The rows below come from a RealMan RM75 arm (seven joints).
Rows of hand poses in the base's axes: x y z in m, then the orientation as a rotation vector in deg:
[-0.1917 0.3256 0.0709 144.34 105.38 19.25]
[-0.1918 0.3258 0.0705 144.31 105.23 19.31]
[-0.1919 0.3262 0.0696 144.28 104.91 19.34]
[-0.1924 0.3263 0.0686 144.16 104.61 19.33]
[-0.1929 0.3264 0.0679 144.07 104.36 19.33]
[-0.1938 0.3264 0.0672 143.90 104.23 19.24]
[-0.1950 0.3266 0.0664 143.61 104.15 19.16]
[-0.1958 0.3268 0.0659 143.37 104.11 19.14]
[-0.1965 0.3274 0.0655 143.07 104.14 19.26]
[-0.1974 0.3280 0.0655 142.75 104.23 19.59]
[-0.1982 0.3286 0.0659 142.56 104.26 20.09]
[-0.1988 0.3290 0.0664 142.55 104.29 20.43]
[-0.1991 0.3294 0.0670 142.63 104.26 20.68]
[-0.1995 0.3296 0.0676 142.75 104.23 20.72]
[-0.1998 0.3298 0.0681 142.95 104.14 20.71]
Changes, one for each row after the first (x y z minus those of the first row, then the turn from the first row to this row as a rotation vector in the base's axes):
[-0.0001 0.0002 -0.0004 -0.05 -0.09 -0.08]
[-0.0002 0.0006 -0.0013 -0.19 -0.23 -0.25]
[-0.0007 0.0007 -0.0023 -0.39 -0.40 -0.39]
[-0.0012 0.0008 -0.0030 -0.55 -0.53 -0.51]
[-0.0021 0.0008 -0.0037 -0.75 -0.63 -0.54]
[-0.0033 0.0010 -0.0045 -1.01 -0.78 -0.50]
[-0.0041 0.0012 -0.0050 -1.19 -0.91 -0.45]
[-0.0048 0.0018 -0.0054 -1.31 -1.12 -0.35]
[-0.0057 0.0024 -0.0054 -1.33 -1.41 -0.20]
[-0.0065 0.0030 -0.0050 -1.21 -1.73 -0.12]
[-0.0071 0.0034 -0.0045 -1.04 -1.87 -0.09]
[-0.0074 0.0038 -0.0039 -0.88 -1.95 -0.13]
[-0.0078 0.0040 -0.0033 -0.80 -1.92 -0.18]
[-0.0081 0.0042 -0.0028 -0.71 -1.83 -0.29]

